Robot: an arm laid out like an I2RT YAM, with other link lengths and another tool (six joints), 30 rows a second.
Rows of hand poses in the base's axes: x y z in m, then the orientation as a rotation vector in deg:
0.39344 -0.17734 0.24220 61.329 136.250 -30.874
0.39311 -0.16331 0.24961 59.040 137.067 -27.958
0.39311 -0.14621 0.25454 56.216 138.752 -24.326
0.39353 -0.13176 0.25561 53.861 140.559 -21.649
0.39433 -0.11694 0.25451 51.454 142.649 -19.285
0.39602 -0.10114 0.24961 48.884 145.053 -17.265
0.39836 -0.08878 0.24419 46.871 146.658 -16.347
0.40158 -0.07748 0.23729 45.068 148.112 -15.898
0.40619 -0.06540 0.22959 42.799 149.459 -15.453
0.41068 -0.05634 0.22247 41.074 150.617 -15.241
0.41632 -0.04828 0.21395 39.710 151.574 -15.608
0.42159 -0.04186 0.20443 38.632 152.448 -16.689
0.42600 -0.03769 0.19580 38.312 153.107 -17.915
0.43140 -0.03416 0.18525 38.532 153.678 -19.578
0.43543 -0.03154 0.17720 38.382 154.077 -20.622
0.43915 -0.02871 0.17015 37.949 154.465 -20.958
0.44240 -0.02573 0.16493 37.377 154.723 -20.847
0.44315 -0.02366 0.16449 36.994 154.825 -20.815
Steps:
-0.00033 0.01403 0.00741 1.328 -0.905 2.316
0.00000 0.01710 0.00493 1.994 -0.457 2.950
0.00042 0.01445 0.00107 1.643 0.190 2.429
0.00080 0.01482 -0.00110 1.564 0.621 2.420
0.00169 0.01580 -0.00490 1.433 1.067 2.481
0.00234 0.01236 -0.00542 0.619 0.839 1.767
0.00322 0.01130 -0.00690 0.328 0.905 1.508
0.00461 0.01208 -0.00770 0.198 0.762 1.804
0.00449 0.00906 -0.00712 0.114 0.761 1.356
0.00564 0.00806 -0.00852 -0.241 0.795 0.988
0.00527 0.00642 -0.00952 -0.667 0.954 0.669
0.00441 0.00417 -0.00863 -0.671 0.898 0.099
0.00540 0.00353 -0.01055 -0.872 1.006 -0.346
0.00403 0.00262 -0.00805 -0.581 0.641 -0.015
0.00372 0.00283 -0.00705 -0.176 0.407 0.277
0.00325 0.00298 -0.00522 0.050 0.149 0.426
0.00075 0.00207 -0.00044 -0.014 0.046 0.276

